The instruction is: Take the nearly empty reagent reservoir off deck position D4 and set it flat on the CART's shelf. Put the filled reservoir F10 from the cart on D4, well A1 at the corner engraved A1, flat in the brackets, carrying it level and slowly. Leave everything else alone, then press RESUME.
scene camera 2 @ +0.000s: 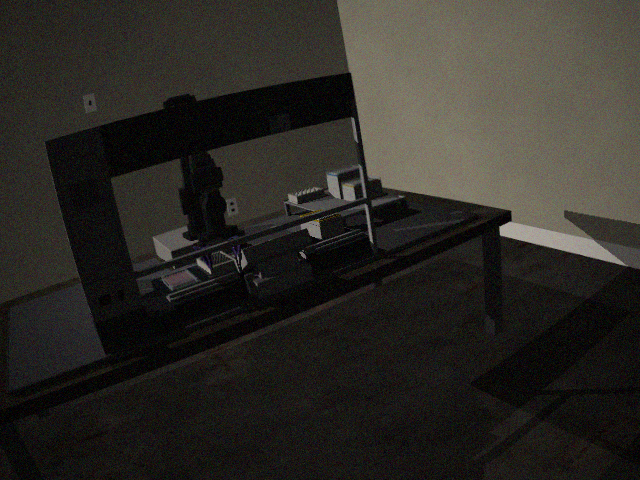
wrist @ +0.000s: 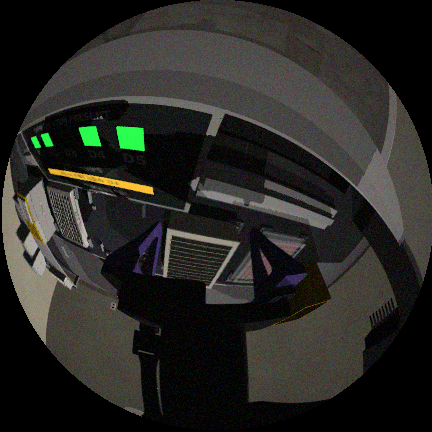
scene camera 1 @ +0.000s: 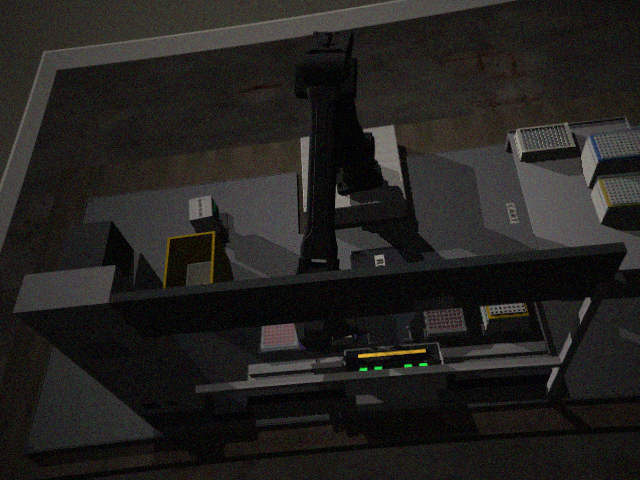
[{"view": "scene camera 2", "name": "gantry beam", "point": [126, 135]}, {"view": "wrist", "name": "my gripper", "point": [205, 227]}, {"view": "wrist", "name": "ribbed trough reservoir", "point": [196, 247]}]
